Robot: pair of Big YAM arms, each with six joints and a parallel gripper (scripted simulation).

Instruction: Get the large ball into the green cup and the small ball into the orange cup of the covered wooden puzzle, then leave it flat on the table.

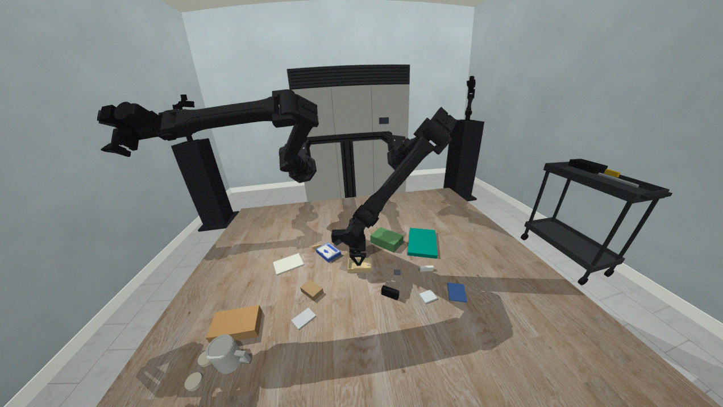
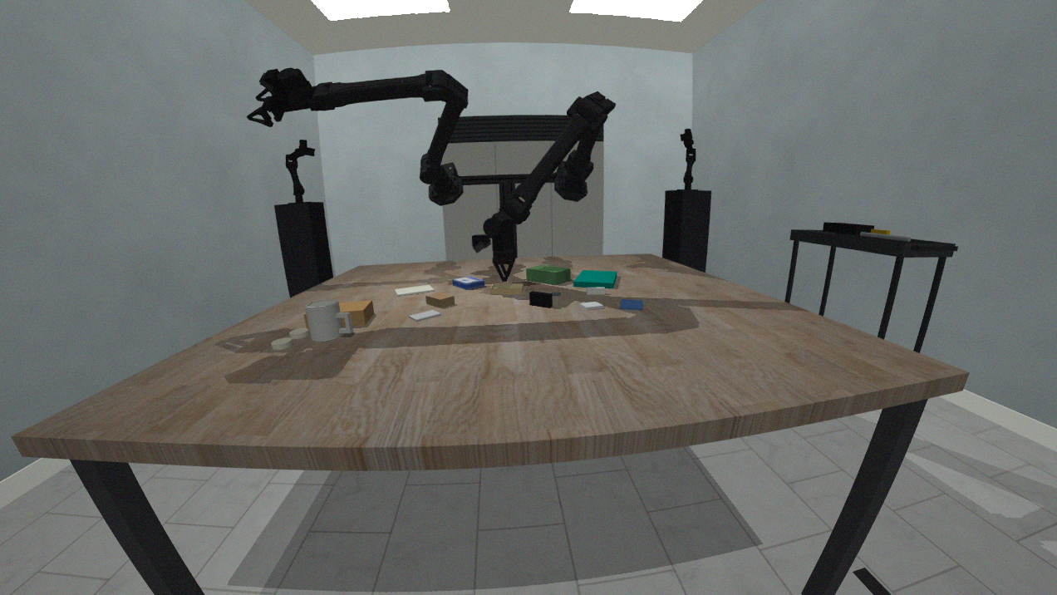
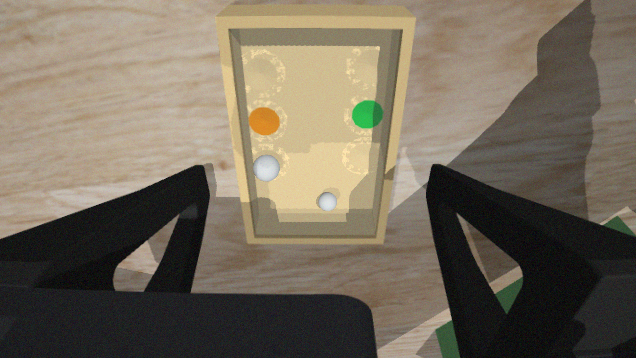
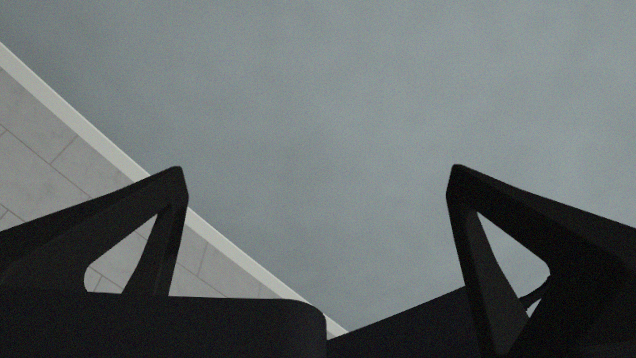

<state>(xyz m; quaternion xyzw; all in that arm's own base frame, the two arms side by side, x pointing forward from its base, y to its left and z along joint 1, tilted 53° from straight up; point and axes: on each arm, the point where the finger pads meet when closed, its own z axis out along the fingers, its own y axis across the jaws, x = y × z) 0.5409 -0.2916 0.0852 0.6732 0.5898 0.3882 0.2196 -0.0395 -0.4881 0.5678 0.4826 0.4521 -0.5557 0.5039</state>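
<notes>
The covered wooden puzzle is 5 cm below my left hand. Round my left hand: green block: 18 cm to the left, 14 cm behind, 3 cm below; then black block: 19 cm ahead, 9 cm to the left, 4 cm below; then tan block: 22 cm to the right, 10 cm ahead, 4 cm below.
</notes>
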